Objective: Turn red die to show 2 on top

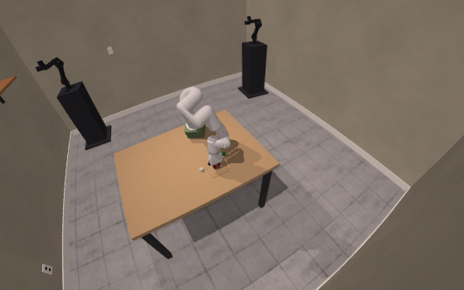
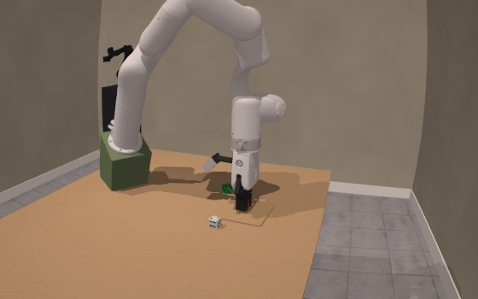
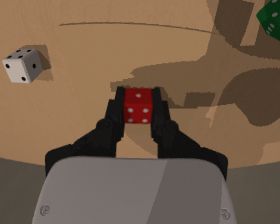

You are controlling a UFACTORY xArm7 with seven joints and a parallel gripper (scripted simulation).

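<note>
Now: the red die 10 mm below my hand. From my hand the other things lie so: tan mat 30 mm below; then green die 100 mm behind, 110 mm to the left, 20 mm below; then white die 30 mm behind, 110 mm to the right, 20 mm below.
</note>
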